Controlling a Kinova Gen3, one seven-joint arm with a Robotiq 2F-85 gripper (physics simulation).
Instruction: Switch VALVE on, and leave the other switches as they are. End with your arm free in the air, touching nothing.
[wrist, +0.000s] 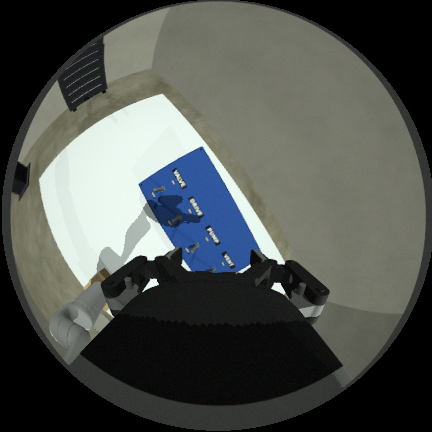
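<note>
What I see here is a blue switch panel (192, 189), and with it my gripper (215, 256).
</note>
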